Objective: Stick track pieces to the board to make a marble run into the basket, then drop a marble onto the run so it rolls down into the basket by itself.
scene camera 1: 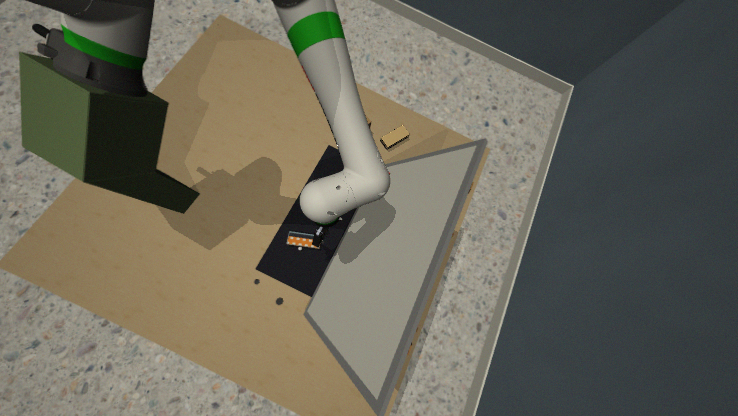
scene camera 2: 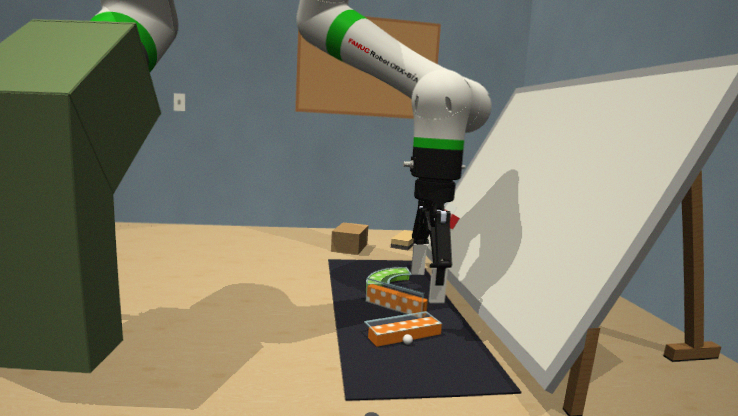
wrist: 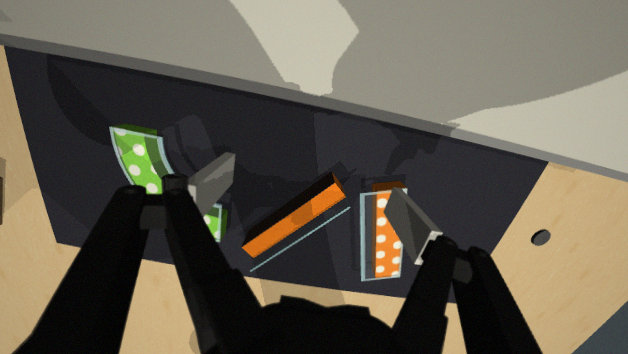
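Seen in the pictures: gripper, fingertip midpoint: (scene camera 2: 426, 286) (wrist: 313, 184); arm's base, link origin: (scene camera 1: 104, 80) (scene camera 2: 100, 69).
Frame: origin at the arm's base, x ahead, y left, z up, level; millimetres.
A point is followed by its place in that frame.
Note:
My gripper (scene camera 1: 318, 236) (scene camera 2: 428, 281) {z -376, x 596, y 46 mm} (wrist: 313, 184) {z -376, x 596, y 46 mm} is open and empty, pointing down low over the black mat (scene camera 1: 281, 266) {z -425, x 528, y -187 mm} (scene camera 2: 428, 372) {z -425, x 572, y -176 mm} (wrist: 280, 130) {z -425, x 623, y 91 mm}. In the wrist view an orange straight piece (scene camera 2: 395, 299) {z -402, x 537, y 40 mm} (wrist: 297, 220) {z -393, x 545, y 47 mm} lies on its side between the fingers' lines. Another orange piece (scene camera 1: 299, 240) {z -403, x 530, y -68 mm} (scene camera 2: 405, 331) {z -407, x 545, y -84 mm} (wrist: 387, 245) {z -404, x 538, y -67 mm} lies beside the right finger, partly covered by it. A green curved piece (scene camera 2: 379, 276) {z -403, x 511, y 169 mm} (wrist: 137, 155) {z -404, x 560, y 218 mm} is partly behind the left finger. A white marble (scene camera 1: 299, 248) {z -410, x 547, y -93 mm} (scene camera 2: 407, 339) {z -413, x 547, y -99 mm} lies beside the nearer orange piece. A red part, probably the basket (scene camera 2: 454, 220), shows behind the gripper at the white board (scene camera 1: 392, 268) {z -66, x 837, y 6 mm} (scene camera 2: 594, 155) {z -96, x 830, y -71 mm} (wrist: 425, 50) {z -313, x 702, y 29 mm}.
The tilted board's lower edge runs close beside the mat. A brown block (scene camera 2: 349, 238) {z -384, x 435, y 411 mm} and a tan-and-dark block (scene camera 1: 395, 137) {z -398, x 613, y 535 mm} (scene camera 2: 402, 239) {z -398, x 592, y 486 mm} stand beyond the mat. Dark round discs (scene camera 1: 279, 301) {z -424, x 599, y -292 mm} (wrist: 540, 237) {z -424, x 599, y -288 mm} lie past its near end. The green pedestal (scene camera 1: 54, 113) {z 20, x 9, y -121 mm} (scene camera 2: 31, 206) {z -195, x 39, y -227 mm} stands left.

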